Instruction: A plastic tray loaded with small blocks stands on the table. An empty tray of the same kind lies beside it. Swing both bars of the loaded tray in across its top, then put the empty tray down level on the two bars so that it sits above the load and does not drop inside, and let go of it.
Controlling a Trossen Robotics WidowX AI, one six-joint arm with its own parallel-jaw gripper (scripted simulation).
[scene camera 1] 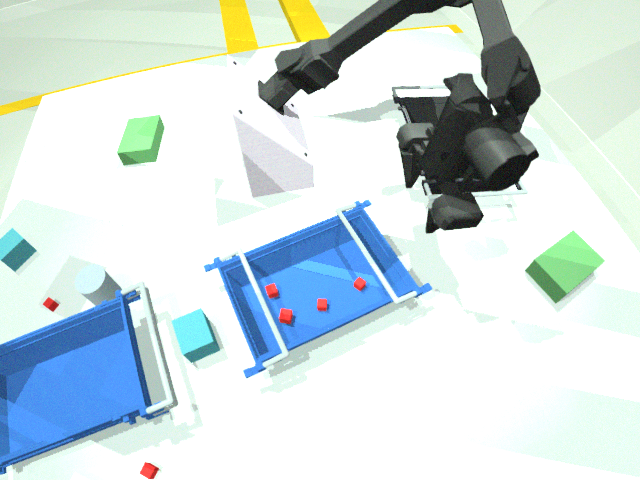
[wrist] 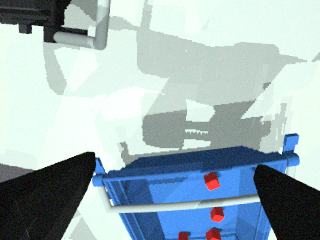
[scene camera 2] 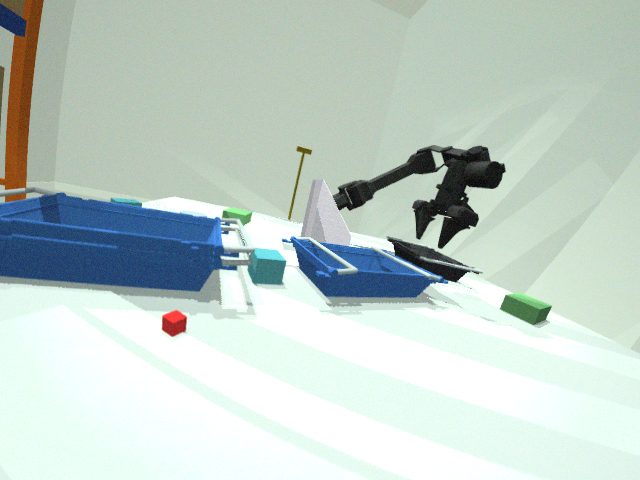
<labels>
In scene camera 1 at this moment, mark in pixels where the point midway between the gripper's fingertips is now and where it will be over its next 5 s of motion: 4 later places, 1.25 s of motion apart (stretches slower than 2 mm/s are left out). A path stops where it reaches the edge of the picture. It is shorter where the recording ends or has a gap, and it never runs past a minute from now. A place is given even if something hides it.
My gripper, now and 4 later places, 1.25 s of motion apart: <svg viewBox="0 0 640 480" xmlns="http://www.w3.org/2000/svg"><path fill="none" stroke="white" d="M418 209L416 128L410 152L414 132L437 100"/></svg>
</labels>
